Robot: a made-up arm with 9 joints. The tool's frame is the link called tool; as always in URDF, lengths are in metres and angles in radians. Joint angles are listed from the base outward. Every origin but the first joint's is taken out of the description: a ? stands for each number. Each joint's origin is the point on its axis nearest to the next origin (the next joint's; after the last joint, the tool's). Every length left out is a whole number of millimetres.
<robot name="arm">
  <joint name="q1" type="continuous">
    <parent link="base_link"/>
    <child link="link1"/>
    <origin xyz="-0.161 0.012 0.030" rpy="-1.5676 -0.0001 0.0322"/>
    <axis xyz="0 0 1"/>
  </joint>
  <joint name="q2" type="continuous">
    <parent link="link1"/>
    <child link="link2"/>
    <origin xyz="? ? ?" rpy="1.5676 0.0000 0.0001"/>
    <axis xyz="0 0 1"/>
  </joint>
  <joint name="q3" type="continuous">
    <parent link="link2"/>
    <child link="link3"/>
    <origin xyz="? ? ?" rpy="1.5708 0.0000 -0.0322"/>
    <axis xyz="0 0 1"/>
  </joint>
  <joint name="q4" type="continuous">
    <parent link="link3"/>
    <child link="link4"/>
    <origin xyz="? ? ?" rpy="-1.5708 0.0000 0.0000"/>
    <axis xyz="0 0 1"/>
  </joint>
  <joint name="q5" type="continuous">
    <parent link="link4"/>
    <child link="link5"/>
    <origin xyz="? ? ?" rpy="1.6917 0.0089 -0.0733"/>
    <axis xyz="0 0 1"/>
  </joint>
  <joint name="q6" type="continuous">
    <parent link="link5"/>
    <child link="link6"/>
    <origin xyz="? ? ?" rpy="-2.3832 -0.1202 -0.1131"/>
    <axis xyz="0 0 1"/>
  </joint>
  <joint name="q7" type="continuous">
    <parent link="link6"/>
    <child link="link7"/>
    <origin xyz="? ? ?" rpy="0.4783 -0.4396 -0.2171"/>
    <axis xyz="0 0 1"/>
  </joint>
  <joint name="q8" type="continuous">
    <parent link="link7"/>
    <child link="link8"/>
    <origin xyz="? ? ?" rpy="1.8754 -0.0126 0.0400"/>
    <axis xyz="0 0 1"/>
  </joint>
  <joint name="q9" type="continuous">
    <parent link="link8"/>
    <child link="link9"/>
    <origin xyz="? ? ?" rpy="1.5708 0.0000 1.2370"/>
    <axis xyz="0 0 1"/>
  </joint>
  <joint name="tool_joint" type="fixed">
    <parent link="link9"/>
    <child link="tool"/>
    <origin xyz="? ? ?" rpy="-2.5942 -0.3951 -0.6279"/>
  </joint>
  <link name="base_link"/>
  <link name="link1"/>
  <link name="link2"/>
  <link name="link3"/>
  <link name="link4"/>
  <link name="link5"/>
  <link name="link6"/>
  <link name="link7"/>
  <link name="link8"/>
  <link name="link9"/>
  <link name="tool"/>
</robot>
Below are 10 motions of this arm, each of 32 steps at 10 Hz.
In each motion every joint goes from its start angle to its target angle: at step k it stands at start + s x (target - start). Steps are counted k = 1, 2, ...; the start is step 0. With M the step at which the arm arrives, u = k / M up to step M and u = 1 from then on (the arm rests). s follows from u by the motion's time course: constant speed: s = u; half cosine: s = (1 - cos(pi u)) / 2; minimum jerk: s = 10 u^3 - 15 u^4 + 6 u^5.
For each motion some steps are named. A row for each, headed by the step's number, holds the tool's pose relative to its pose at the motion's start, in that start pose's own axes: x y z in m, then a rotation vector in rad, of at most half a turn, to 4 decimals.
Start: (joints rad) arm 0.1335 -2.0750 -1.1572 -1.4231 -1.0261 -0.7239 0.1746 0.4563 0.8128
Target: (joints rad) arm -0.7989 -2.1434 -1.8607 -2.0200 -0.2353 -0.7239 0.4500 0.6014 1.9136
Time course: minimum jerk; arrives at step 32
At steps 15, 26, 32:
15: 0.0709 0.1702 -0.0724 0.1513 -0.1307 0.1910
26: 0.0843 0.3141 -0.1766 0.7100 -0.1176 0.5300
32: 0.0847 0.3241 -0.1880 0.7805 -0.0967 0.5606

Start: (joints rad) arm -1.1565 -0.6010 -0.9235 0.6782 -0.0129 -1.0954 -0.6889 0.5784 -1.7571
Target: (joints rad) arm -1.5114 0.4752 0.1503 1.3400 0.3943 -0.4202 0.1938 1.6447 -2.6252
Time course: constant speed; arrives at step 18
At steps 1, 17, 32:
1: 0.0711 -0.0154 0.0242 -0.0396 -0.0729 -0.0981
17: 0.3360 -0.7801 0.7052 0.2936 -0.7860 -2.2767
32: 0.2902 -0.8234 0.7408 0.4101 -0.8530 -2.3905

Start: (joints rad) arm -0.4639 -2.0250 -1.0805 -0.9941 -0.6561 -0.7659 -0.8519 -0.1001 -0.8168
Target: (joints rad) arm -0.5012 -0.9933 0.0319 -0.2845 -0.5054 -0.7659 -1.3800 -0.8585 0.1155
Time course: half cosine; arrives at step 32
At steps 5, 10, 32:
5: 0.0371 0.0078 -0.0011 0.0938 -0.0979 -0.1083
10: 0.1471 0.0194 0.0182 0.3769 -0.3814 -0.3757
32: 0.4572 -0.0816 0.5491 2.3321 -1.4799 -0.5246

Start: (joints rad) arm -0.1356 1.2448 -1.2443 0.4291 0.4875 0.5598 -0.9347 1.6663 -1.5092
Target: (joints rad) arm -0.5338 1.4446 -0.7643 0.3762 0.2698 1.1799 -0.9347 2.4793 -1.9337
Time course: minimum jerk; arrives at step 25
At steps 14, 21, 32:
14: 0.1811 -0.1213 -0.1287 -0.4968 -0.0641 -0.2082
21: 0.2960 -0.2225 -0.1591 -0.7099 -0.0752 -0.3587
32: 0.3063 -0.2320 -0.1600 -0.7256 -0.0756 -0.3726

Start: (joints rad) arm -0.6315 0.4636 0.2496 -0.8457 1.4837 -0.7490 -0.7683 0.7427 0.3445
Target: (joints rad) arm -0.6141 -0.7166 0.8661 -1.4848 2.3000 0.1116 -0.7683 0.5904 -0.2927
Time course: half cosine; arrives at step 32
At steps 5, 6, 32:
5: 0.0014 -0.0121 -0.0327 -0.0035 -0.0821 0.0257
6: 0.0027 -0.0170 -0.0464 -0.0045 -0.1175 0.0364
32: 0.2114 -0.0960 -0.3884 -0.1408 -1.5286 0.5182

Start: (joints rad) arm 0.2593 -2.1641 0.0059 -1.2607 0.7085 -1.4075 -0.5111 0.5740 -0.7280
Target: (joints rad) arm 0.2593 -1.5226 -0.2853 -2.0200 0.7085 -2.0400 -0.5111 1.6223 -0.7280
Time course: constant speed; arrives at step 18
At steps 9, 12, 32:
9: 0.1102 -0.0521 -0.0704 -0.7992 -0.1927 -0.2590
12: 0.1462 -0.0761 -0.0932 -1.0798 -0.2161 -0.3431
32: 0.2068 -0.1322 -0.1364 -1.6659 -0.1847 -0.4572

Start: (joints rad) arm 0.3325 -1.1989 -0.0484 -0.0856 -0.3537 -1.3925 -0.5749 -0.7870 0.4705
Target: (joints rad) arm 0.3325 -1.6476 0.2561 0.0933 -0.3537 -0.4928 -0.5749 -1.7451 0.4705
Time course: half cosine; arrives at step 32
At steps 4, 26, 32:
4: 0.0017 -0.0059 0.0091 0.0111 0.0534 -0.0215
26: 0.0874 -0.1525 0.2287 0.2394 1.2522 -0.4082
32: 0.0989 -0.1673 0.2501 0.2508 1.3661 -0.4319

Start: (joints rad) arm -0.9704 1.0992 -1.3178 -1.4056 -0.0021 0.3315 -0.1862 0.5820 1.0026
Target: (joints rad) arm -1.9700 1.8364 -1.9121 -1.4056 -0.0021 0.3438 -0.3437 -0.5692 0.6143
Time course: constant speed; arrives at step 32
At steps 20, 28, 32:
20: -0.2148 0.3433 -0.0078 -0.7558 0.1401 0.2143
28: -0.3268 0.5031 -0.0867 -1.1360 0.1467 0.1507
32: -0.3854 0.5790 -0.1499 -1.3257 0.1331 0.0764

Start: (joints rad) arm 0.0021 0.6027 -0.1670 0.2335 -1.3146 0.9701 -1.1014 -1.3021 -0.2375
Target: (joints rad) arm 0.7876 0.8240 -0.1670 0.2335 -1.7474 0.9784 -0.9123 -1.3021 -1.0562
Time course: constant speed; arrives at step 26
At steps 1, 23, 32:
1: 0.0016 0.0049 0.0212 -0.0027 0.0644 0.0259
23: 0.2352 0.0899 0.4431 0.2313 1.3769 0.7275
32: 0.2935 0.1007 0.4845 0.3122 1.5333 0.8317

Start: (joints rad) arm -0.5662 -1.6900 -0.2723 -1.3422 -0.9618 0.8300 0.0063 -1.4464 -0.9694
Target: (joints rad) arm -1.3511 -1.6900 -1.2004 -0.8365 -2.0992 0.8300 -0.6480 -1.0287 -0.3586
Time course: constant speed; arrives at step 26
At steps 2, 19, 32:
2: -0.0260 0.0252 0.0924 0.1685 -0.1005 -0.0456
19: -0.3420 -0.4166 0.7906 1.7865 -0.2944 -0.7784
32: -0.4446 -0.8077 0.8301 2.4022 0.1368 -1.1742

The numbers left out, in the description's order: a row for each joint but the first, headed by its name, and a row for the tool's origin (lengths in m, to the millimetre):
q2: -0.339 -0.210 0.000
q3: 0.074 -0.192 0.000
q4: 0.140 -0.141 0.000
q5: -0.011 -0.579 0.000
q6: -0.141 -0.003 0.000
q7: -0.151 0.000 0.000
q8: -0.022 0.074 0.000
q9: -0.032 -0.063 0.000
tool: 0.040 -0.010 0.000

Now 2 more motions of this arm.
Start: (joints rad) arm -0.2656 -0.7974 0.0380 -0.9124 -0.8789 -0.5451 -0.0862 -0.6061 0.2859
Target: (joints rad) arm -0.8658 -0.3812 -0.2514 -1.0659 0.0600 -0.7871 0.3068 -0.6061 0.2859
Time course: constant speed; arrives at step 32
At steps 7, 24, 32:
7: -0.0068 -0.0156 -0.1296 0.0421 -0.1304 0.0918
24: 0.0098 0.0081 -0.4505 0.1259 -0.5108 0.2538
32: 0.0401 0.0528 -0.5928 0.1549 -0.7185 0.2865

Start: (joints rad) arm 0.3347 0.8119 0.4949 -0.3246 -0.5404 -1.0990 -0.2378 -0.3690 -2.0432
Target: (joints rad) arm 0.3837 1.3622 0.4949 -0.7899 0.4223 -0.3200 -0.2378 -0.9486 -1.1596
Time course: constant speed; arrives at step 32
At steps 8, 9, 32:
8: 0.0206 0.0215 0.0843 0.1600 -0.3587 -0.1743
9: 0.0225 0.0246 0.0943 0.1798 -0.4020 -0.1940
32: 0.0538 0.1191 0.2882 0.6274 -1.2718 -0.4684

